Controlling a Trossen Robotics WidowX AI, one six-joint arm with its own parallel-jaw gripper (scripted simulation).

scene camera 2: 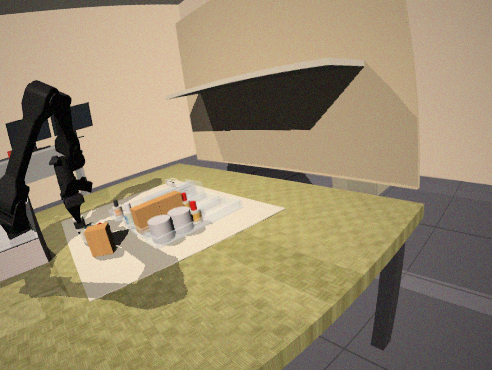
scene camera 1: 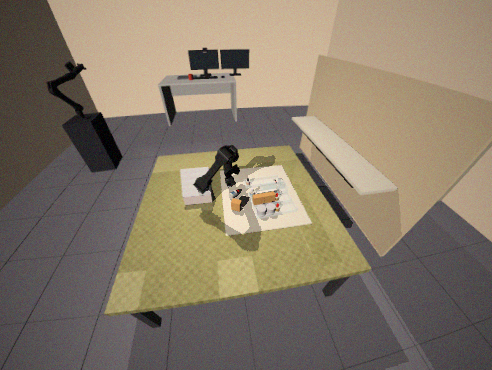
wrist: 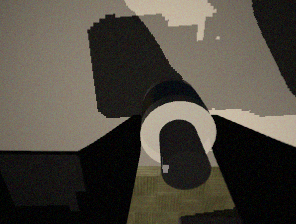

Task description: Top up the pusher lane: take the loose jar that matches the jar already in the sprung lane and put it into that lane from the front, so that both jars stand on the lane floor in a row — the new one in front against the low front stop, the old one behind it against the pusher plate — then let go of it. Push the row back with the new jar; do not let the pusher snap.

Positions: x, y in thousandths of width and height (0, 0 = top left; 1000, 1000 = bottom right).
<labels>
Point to a wall shelf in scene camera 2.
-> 660, 174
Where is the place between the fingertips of the gripper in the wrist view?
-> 590, 547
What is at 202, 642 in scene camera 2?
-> An orange box.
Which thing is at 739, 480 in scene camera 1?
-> A wall shelf.
</labels>
